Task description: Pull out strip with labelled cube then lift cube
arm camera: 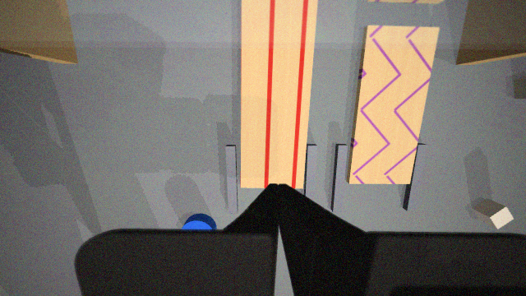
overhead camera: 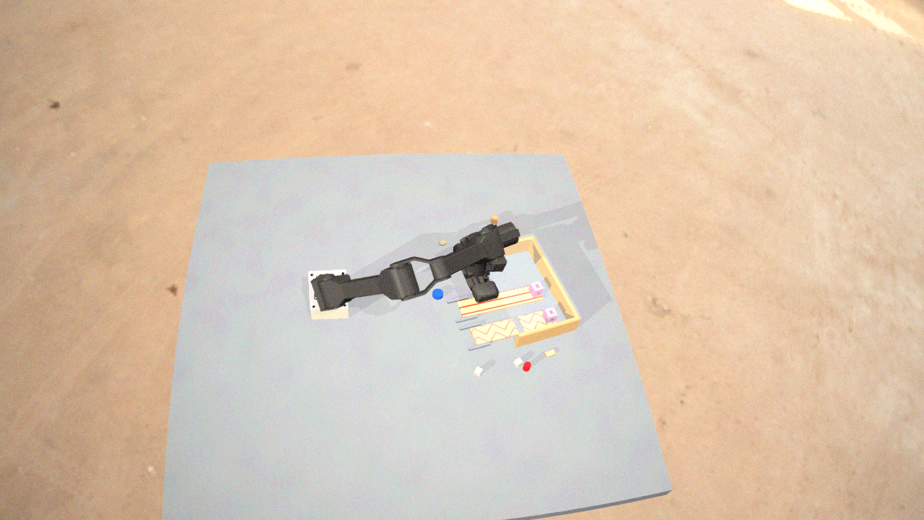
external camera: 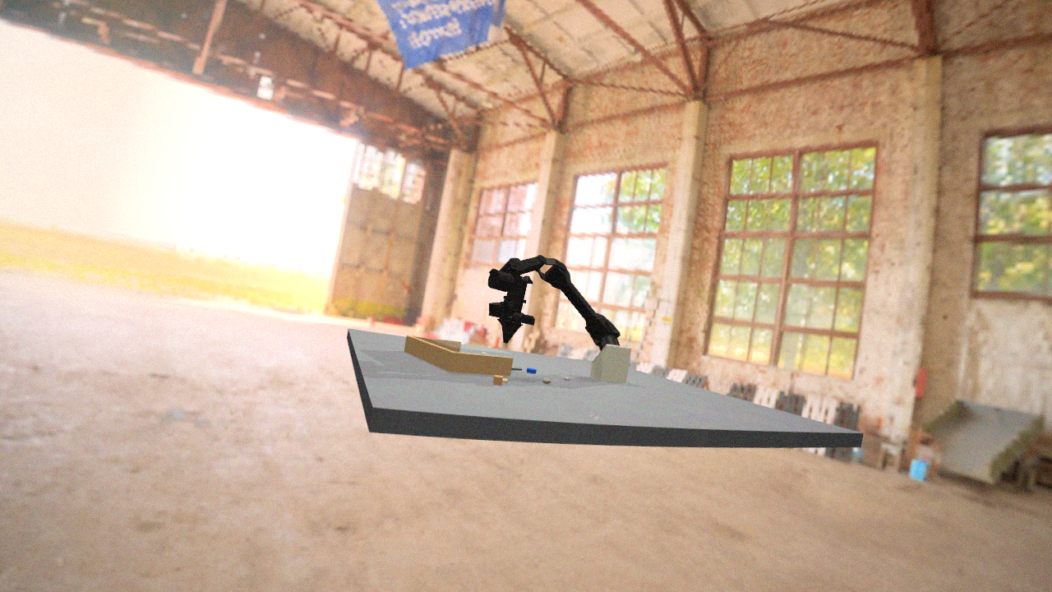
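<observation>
The blue disc lies 90 mm behind my gripper tip, 70 mm below it and 40 mm to the left of it. Round my gripper tip: red cylinder 200 mm to the right, 150 mm ahead, 70 mm below; then orange cube 340 mm to the left, 90 mm ahead, 70 mm below; then zigzag strip 80 mm to the right, 80 mm below, 70 mm ahead.
</observation>
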